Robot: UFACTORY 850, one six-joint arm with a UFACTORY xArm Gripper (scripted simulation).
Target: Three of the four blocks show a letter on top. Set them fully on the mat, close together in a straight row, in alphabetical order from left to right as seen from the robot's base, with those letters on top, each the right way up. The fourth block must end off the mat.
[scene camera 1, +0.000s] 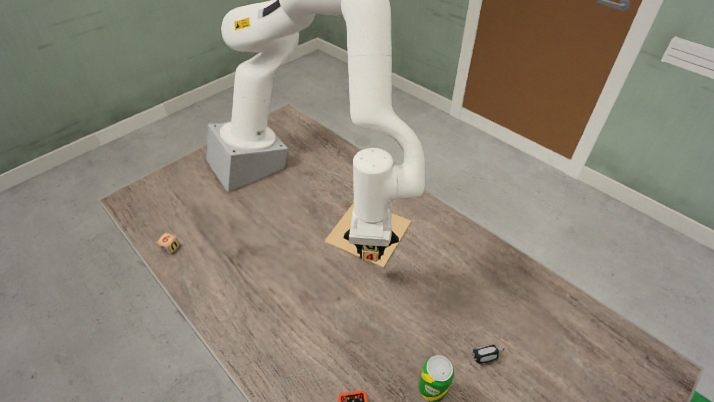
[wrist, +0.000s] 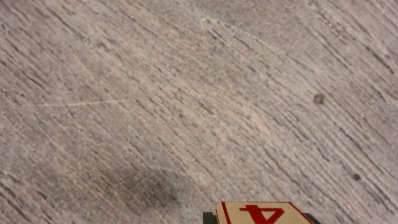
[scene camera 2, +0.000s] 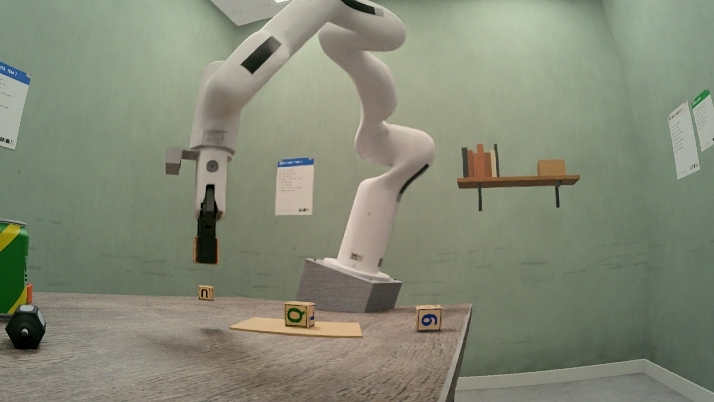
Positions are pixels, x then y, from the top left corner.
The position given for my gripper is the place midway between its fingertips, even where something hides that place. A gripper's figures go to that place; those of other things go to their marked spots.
Labels:
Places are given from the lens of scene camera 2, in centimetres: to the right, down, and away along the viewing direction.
my gripper point(scene camera 2: 205, 263): -24, 10, 64
tan mat point(scene camera 2: 260, 325): -16, 20, 67

